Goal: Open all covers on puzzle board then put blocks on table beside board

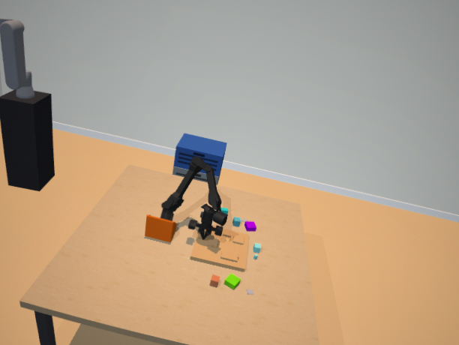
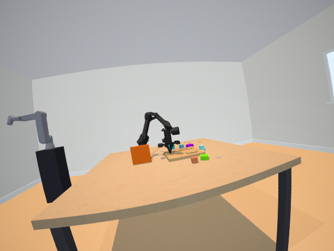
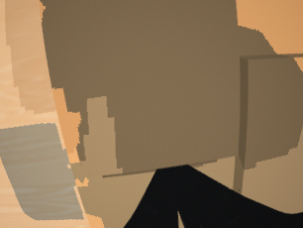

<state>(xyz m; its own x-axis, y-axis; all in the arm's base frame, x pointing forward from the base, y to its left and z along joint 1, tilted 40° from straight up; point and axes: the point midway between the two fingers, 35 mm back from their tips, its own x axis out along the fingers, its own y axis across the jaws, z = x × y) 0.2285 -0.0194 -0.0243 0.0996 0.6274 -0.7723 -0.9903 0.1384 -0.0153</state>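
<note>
Now: the wooden puzzle board 10 cm ahead of my gripper tip and 2 cm to the right of it. Also, from my gripper tip: brown block: 8 cm ahead, 29 cm to the right, 1 cm below; then blue-teal cube: 19 cm ahead, 22 cm to the left; then light cyan block: 31 cm ahead, 1 cm to the left, 1 cm below.
</note>
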